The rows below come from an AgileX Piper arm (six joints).
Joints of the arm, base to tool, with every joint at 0 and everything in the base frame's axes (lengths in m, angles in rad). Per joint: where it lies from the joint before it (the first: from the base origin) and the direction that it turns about. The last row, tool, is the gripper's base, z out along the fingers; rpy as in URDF.
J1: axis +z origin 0 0 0.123
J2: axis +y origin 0 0 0
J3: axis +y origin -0.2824 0 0.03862
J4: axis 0.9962 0 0.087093 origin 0.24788 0 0.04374
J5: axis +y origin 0 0 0
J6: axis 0.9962 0 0.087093 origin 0.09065 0 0.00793
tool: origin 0 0 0 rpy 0 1.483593 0
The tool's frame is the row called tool.
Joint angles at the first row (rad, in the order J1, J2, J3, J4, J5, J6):
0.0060 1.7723 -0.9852 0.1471 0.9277 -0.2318
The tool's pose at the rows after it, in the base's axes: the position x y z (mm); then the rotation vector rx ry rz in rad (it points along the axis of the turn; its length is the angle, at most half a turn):
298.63 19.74 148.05 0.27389 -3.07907 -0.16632
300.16 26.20 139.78 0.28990 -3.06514 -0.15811
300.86 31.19 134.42 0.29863 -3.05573 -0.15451
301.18 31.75 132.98 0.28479 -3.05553 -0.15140
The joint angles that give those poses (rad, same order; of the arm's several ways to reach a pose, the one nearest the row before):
0.0342 1.8015 -0.9852 0.1341 0.8980 -0.2299
0.0568 1.8286 -0.9852 0.1301 0.8814 -0.2179
0.0736 1.8462 -0.9852 0.1293 0.8712 -0.2082
0.0758 1.8508 -0.9852 0.1277 0.8674 -0.1963

